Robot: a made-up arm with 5 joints. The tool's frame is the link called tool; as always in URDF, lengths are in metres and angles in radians. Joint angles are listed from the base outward.
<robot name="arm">
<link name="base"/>
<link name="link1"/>
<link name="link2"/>
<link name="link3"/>
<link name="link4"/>
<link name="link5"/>
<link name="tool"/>
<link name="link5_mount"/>
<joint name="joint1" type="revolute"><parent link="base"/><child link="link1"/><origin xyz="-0.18 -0.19 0.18" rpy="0 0 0"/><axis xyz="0 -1 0"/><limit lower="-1.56" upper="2.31"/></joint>
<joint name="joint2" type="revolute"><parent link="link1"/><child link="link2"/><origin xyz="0.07 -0.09 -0.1" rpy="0 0 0"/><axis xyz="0 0 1"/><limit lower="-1.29" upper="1.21"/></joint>
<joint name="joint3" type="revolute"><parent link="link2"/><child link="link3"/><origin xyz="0.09 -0.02 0.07" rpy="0 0 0"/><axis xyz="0.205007 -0.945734 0.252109"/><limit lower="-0.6" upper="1.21"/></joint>
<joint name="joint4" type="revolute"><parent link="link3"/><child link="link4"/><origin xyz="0.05 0 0.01" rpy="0 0 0"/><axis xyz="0 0 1"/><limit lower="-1.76" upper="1.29"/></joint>
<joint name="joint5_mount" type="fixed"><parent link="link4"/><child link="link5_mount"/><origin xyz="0.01 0 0.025" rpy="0 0 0"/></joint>
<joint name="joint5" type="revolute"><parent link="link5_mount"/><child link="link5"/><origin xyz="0.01 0 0.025" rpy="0 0 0"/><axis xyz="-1 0 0"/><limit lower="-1.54" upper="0.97"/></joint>
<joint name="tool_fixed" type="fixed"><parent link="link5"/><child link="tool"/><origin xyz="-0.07 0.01 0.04" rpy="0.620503 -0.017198 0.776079"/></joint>
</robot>
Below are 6 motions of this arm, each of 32 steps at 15 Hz.
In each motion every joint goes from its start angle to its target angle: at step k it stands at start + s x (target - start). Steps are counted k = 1, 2, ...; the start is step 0. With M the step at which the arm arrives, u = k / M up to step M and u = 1 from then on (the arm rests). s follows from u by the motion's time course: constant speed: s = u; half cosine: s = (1 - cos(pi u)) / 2; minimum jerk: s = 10 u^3 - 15 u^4 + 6 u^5.
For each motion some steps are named. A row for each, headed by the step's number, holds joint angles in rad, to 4 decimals.
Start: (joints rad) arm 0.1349 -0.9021 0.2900 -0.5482 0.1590
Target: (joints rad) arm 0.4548 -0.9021 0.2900 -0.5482 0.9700
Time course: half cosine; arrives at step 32
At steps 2, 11, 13, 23, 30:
2: 0.1380 -0.9021 0.2900 -0.5482 0.1668
11: 0.2195 -0.9021 0.2900 -0.5482 0.3733
13: 0.2484 -0.9021 0.2900 -0.5482 0.4468
23: 0.3963 -0.9021 0.2900 -0.5482 0.8217
30: 0.4517 -0.9021 0.2900 -0.5482 0.9622

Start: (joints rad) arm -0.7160 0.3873 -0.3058 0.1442 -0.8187
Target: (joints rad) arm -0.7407 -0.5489 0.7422 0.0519 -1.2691
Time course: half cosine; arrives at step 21
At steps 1, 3, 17, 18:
1: -0.7161 0.3821 -0.2999 0.1437 -0.8212
3: -0.7172 0.3409 -0.2539 0.1396 -0.8410
17: -0.7386 -0.4676 0.6511 0.0599 -1.2300
18: -0.7395 -0.5025 0.6903 0.0565 -1.2468

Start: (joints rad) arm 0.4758 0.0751 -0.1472 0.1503 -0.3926
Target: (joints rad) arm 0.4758 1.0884 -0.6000 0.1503 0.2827
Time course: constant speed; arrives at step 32
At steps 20, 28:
20: 0.4758 0.7084 -0.4302 0.1503 0.0295
28: 0.4758 0.9617 -0.5434 0.1503 0.1983

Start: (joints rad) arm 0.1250 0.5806 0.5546 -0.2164 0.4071
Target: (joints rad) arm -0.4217 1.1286 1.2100 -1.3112 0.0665
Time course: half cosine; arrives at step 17
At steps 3, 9, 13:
3: 0.0841 0.6216 0.6037 -0.2984 0.3816
9: -0.1736 0.8799 0.9125 -0.8143 0.2211
13: -0.3504 1.0571 1.1245 -1.1683 0.1109

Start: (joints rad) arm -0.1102 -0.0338 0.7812 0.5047 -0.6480
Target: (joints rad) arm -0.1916 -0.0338 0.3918 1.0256 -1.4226
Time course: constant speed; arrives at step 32
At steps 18, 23, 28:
18: -0.1560 -0.0338 0.5622 0.7977 -1.0837
23: -0.1687 -0.0338 0.5013 0.8791 -1.2047
28: -0.1814 -0.0338 0.4405 0.9605 -1.3258

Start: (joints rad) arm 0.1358 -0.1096 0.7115 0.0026 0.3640
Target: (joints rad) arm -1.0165 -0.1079 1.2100 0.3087 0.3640
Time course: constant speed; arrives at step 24
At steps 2, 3, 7, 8, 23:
2: 0.0398 -0.1095 0.7530 0.0281 0.3640
3: -0.0082 -0.1094 0.7738 0.0409 0.3640
7: -0.2003 -0.1091 0.8569 0.0919 0.3640
8: -0.2483 -0.1090 0.8777 0.1046 0.3640
23: -0.9685 -0.1080 1.1892 0.2959 0.3640

